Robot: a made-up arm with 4 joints. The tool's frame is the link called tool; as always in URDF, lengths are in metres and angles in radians. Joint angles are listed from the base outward.
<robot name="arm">
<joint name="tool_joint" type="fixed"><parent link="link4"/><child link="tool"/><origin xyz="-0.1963 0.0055 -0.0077"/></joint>
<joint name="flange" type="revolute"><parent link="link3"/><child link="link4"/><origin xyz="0.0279 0.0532 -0.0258"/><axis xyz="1 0 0"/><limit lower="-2.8" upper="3.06"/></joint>
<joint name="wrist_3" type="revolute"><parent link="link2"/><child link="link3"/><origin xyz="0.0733 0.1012 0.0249"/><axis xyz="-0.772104 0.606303 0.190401"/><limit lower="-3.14" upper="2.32"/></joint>
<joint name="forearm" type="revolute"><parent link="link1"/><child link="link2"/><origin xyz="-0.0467 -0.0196 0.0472"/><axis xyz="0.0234 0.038 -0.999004"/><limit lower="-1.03" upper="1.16"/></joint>
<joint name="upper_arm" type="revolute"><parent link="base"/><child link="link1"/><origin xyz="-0.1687 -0.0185 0.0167"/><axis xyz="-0.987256 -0.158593 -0.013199"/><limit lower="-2" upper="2.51"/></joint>
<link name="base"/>
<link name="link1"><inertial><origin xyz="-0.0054 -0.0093 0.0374"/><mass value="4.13"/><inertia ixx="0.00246" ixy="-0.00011" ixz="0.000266" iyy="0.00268" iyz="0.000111" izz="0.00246"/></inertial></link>
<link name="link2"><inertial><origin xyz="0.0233 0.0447 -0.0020"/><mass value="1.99"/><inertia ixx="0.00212" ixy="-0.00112" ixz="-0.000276" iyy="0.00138" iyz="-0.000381" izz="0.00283"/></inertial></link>
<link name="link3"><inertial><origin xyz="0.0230 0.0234 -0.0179"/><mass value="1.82"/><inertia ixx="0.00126" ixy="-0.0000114" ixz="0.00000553" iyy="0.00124" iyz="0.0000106" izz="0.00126"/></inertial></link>
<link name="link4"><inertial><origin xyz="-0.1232 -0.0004 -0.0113"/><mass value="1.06"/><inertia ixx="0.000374" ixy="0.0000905" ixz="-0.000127" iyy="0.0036" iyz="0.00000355" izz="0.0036"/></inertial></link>
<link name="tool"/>
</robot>
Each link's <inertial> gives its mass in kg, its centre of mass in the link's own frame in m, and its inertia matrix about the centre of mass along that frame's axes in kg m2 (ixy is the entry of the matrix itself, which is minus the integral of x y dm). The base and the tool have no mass. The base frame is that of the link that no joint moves.
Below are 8 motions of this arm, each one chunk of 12 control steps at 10 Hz.
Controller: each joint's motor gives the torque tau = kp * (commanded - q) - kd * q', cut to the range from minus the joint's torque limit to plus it. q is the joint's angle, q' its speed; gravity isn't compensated. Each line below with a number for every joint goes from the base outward.
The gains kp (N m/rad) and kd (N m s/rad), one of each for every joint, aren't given. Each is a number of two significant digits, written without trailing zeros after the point. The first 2 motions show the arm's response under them.
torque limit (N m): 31 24 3.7 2
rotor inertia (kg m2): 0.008 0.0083 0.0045 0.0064
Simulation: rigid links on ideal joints. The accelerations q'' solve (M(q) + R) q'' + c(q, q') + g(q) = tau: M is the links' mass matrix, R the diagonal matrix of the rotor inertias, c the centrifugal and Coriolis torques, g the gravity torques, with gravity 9.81 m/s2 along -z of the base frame. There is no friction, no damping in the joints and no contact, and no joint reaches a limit. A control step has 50 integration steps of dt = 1/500 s. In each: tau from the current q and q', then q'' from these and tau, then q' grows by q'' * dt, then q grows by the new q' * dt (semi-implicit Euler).
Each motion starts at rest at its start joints. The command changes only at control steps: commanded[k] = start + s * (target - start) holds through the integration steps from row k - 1 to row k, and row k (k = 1, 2, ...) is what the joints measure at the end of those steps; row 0 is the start. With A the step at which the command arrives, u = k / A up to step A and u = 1 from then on. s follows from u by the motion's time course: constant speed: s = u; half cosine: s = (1 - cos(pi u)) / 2; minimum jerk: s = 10 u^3 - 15 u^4 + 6 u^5; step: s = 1 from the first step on.
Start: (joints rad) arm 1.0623 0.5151 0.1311 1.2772
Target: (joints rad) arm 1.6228 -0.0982 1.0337 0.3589
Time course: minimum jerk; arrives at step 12
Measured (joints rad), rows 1 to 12:
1: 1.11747 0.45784 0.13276 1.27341
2: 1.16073 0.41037 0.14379 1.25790
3: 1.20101 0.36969 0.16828 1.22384
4: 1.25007 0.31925 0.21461 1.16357
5: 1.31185 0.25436 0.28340 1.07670
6: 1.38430 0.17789 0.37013 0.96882
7: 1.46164 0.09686 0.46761 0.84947
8: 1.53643 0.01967 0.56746 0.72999
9: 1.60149 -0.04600 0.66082 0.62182
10: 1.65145 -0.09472 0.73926 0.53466
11: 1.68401 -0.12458 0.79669 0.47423
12: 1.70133 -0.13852 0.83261 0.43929
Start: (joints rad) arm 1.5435 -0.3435 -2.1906 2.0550
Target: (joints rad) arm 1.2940 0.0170 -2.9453 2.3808
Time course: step
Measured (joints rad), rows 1 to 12:
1: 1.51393 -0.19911 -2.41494 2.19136
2: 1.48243 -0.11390 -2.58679 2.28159
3: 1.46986 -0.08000 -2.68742 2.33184
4: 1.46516 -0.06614 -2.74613 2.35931
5: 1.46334 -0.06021 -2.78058 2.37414
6: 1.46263 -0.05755 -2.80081 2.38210
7: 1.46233 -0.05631 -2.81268 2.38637
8: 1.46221 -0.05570 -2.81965 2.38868
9: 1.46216 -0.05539 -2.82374 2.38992
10: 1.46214 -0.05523 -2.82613 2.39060
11: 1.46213 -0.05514 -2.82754 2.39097
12: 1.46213 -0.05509 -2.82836 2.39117
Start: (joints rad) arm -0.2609 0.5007 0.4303 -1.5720
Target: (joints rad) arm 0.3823 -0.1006 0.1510 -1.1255
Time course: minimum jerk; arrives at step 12
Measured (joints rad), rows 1 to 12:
1: -0.25355 0.51590 0.43156 -1.55281
2: -0.24086 0.51608 0.42755 -1.53455
3: -0.21199 0.49427 0.41776 -1.51138
4: -0.16042 0.44826 0.39998 -1.47710
5: -0.08490 0.37907 0.37353 -1.43007
6: 0.01062 0.29181 0.33934 -1.37237
7: 0.11796 0.19508 0.29978 -1.30876
8: 0.22634 0.09943 0.25839 -1.24538
9: 0.32460 0.01518 0.21938 -1.18858
10: 0.40360 -0.04988 0.18657 -1.14354
11: 0.45857 -0.09245 0.16231 -1.11296
12: 0.49103 -0.11508 0.14650 -1.09580

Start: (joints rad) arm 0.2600 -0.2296 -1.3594 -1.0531
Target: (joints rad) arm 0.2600 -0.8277 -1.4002 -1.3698
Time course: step
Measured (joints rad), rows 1 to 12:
1: 0.32277 -0.50605 -1.33535 -1.17723
2: 0.38475 -0.69250 -1.25944 -1.26578
3: 0.41312 -0.76952 -1.23021 -1.30732
4: 0.42521 -0.79956 -1.22361 -1.32587
5: 0.43059 -0.81116 -1.22382 -1.33423
6: 0.43309 -0.81564 -1.22538 -1.33807
7: 0.43429 -0.81737 -1.22679 -1.33987
8: 0.43489 -0.81804 -1.22777 -1.34075
9: 0.43520 -0.81830 -1.22839 -1.34117
10: 0.43536 -0.81840 -1.22876 -1.34139
11: 0.43544 -0.81844 -1.22898 -1.34150
12: 0.43548 -0.81845 -1.22910 -1.34155

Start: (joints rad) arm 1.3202 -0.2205 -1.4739 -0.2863
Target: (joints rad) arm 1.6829 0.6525 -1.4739 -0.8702
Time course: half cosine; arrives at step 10
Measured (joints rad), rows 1 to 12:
1: 1.39342 -0.23927 -1.44420 -0.28047
2: 1.45583 -0.22889 -1.40537 -0.29697
3: 1.50190 -0.17575 -1.39425 -0.33353
4: 1.54591 -0.09173 -1.39563 -0.38934
5: 1.59264 0.01191 -1.40157 -0.46053
6: 1.64123 0.12455 -1.40962 -0.54083
7: 1.68849 0.23549 -1.41911 -0.62273
8: 1.73058 0.33424 -1.42960 -0.69833
9: 1.76378 0.41109 -1.44027 -0.76004
10: 1.78491 0.45802 -1.44994 -0.80141
11: 1.79612 0.47943 -1.45706 -0.82416
12: 1.80233 0.48835 -1.46139 -0.83619

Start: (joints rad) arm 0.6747 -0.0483 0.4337 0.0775
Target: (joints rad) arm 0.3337 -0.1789 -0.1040 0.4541
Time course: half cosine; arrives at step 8
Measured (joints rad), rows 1 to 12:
1: 0.73330 -0.07199 0.38695 0.09935
2: 0.75366 -0.09440 0.33153 0.13240
3: 0.73846 -0.11510 0.26769 0.17665
4: 0.70002 -0.13661 0.19411 0.23188
5: 0.64934 -0.15828 0.11670 0.29260
6: 0.59668 -0.17799 0.04459 0.35091
7: 0.55136 -0.19328 -0.01279 0.39863
8: 0.52102 -0.20212 -0.04781 0.42899
9: 0.50514 -0.20577 -0.06350 0.44358
10: 0.49721 -0.20722 -0.06981 0.45001
11: 0.49323 -0.20778 -0.07221 0.45282
12: 0.49122 -0.20799 -0.07305 0.45404

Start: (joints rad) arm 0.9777 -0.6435 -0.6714 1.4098
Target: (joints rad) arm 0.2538 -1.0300 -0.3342 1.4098
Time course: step
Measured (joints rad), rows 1 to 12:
1: 0.73916 -0.81152 -0.50906 1.38397
2: 0.57967 -0.92250 -0.40869 1.38255
3: 0.49779 -0.96958 -0.34516 1.37723
4: 0.45483 -0.98993 -0.30752 1.37275
5: 0.43195 -0.99903 -0.28583 1.36986
6: 0.41968 -1.00321 -0.27349 1.36816
7: 0.41307 -1.00519 -0.26651 1.36719
8: 0.40950 -1.00613 -0.26259 1.36666
9: 0.40758 -1.00660 -0.26040 1.36637
10: 0.40653 -1.00683 -0.25917 1.36621
11: 0.40597 -1.00695 -0.25849 1.36613
12: 0.40567 -1.00701 -0.25811 1.36608

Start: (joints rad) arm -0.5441 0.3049 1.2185 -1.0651
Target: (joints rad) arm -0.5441 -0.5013 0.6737 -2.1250
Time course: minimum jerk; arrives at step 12
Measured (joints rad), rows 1 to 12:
1: -0.55096 0.32714 1.18575 -1.05565
2: -0.55567 0.32885 1.15958 -1.06330
3: -0.55769 0.30203 1.13173 -1.10004
4: -0.55697 0.24449 1.09446 -1.17099
5: -0.55353 0.15822 1.04556 -1.27516
6: -0.54773 0.04976 0.98708 -1.40548
7: -0.54037 -0.07066 0.92385 -1.55025
8: -0.53251 -0.19077 0.86209 -1.69519
9: -0.52524 -0.29831 0.80795 -1.82588
10: -0.51932 -0.38330 0.76618 -1.93036
11: -0.51499 -0.44058 0.73888 -2.00213
12: -0.51209 -0.47236 0.72434 -2.04332

